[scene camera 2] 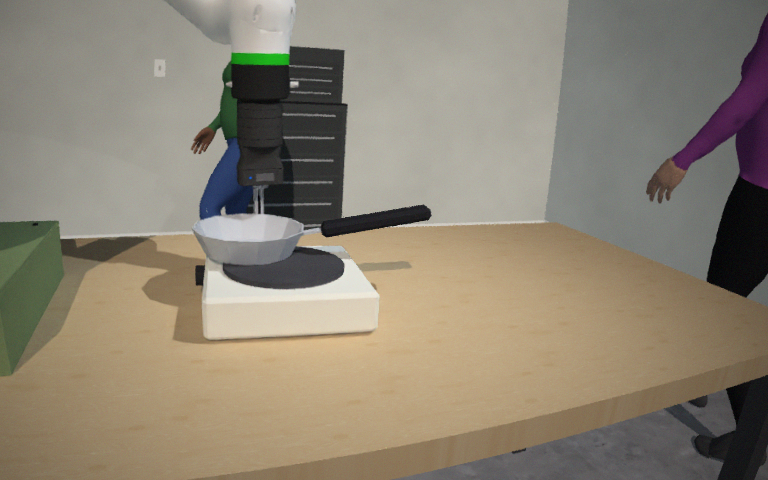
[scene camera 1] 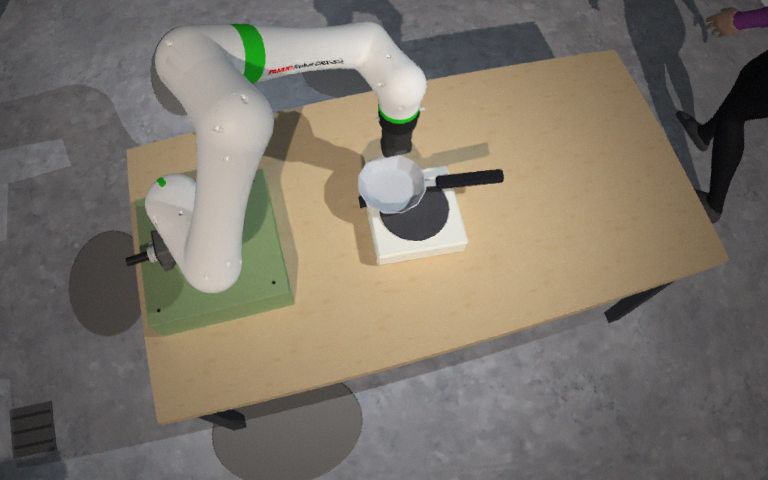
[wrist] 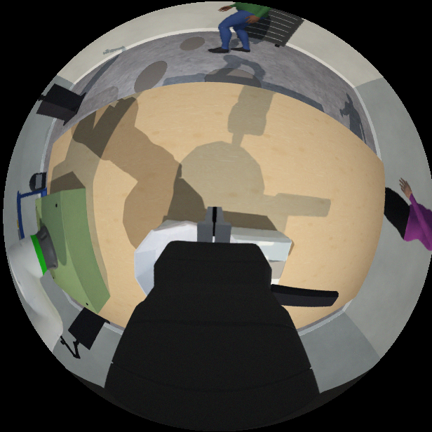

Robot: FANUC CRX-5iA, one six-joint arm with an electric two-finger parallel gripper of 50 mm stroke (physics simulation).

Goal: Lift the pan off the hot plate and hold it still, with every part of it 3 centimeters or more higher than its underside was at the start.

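The light grey pan [scene camera 1: 390,183] [scene camera 2: 249,249] [wrist: 150,260] is at the rear left of the white hot plate [scene camera 1: 419,249] [scene camera 2: 288,316] [wrist: 281,247], off the centre of its black disc [scene camera 1: 419,223] [scene camera 2: 305,276]. The pan's underside is at or close to the disc's level; contact is hard to tell. Its black handle [scene camera 1: 470,178] [scene camera 2: 376,220] [wrist: 307,297] points right and slopes up. My gripper [scene camera 2: 258,212] [wrist: 214,215] is shut and empty. It points down at the pan's back rim, with the fingertips partly hidden behind the rim in scene camera 2; whether they touch it is unclear.
A green base block [scene camera 1: 254,283] [scene camera 2: 28,283] [wrist: 82,240] stands at the table's left end. A person in purple [scene camera 1: 747,19] [scene camera 2: 753,130] [wrist: 420,225] is beyond the right end. A person in green and blue [scene camera 2: 212,186] [wrist: 235,25] and a dark drawer cabinet [scene camera 2: 317,141] are behind the table.
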